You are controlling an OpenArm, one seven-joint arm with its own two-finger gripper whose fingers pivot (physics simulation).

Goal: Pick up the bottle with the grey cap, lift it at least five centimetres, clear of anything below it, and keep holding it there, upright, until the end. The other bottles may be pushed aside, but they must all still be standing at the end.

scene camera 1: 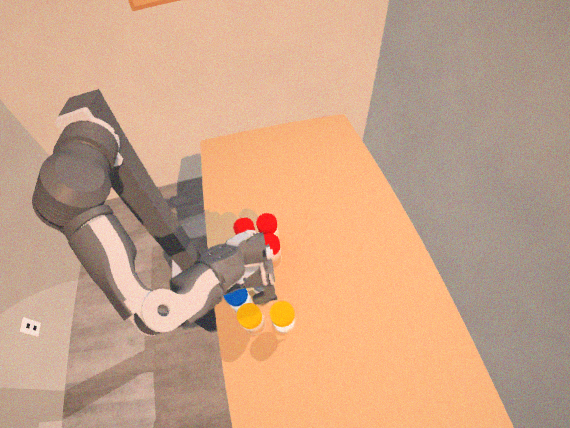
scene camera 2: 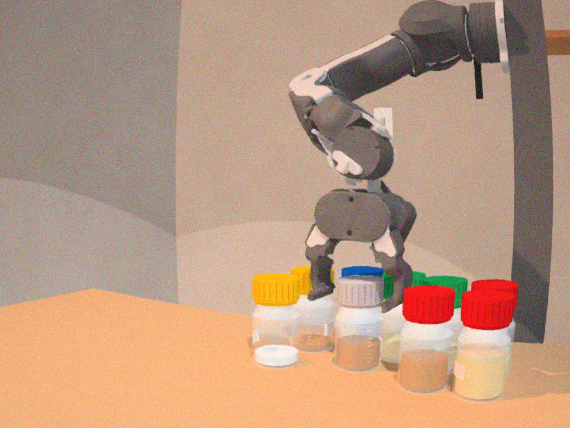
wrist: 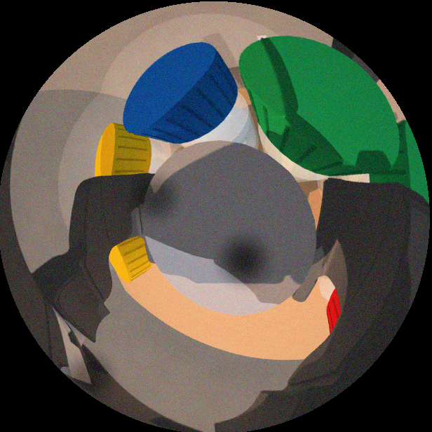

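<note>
The bottle with the grey cap (scene camera 2: 360,292) (wrist: 230,200) stands upright on the table (scene camera 1: 340,240) (scene camera 2: 140,370), with brown contents. It is hidden by the arm in scene camera 1. My gripper (scene camera 1: 268,275) (scene camera 2: 356,299) (wrist: 225,229) is open, pointing down over this bottle. One fingertip is left of the cap and the other right of it in scene camera 2, both near cap height. A small gap shows at the left finger. In the wrist view the cap fills the space between the fingers; contact at the cap's sides cannot be told.
Two yellow-capped bottles (scene camera 1: 282,314) (scene camera 2: 276,290) stand on the left finger's side. A blue-capped bottle (scene camera 1: 236,296) (scene camera 2: 362,271) (wrist: 175,90) and green-capped bottles (scene camera 2: 448,289) (wrist: 330,100) stand behind. Several red-capped bottles (scene camera 1: 267,223) (scene camera 2: 428,304) (wrist: 333,311) stand on the right finger's side. All look upright.
</note>
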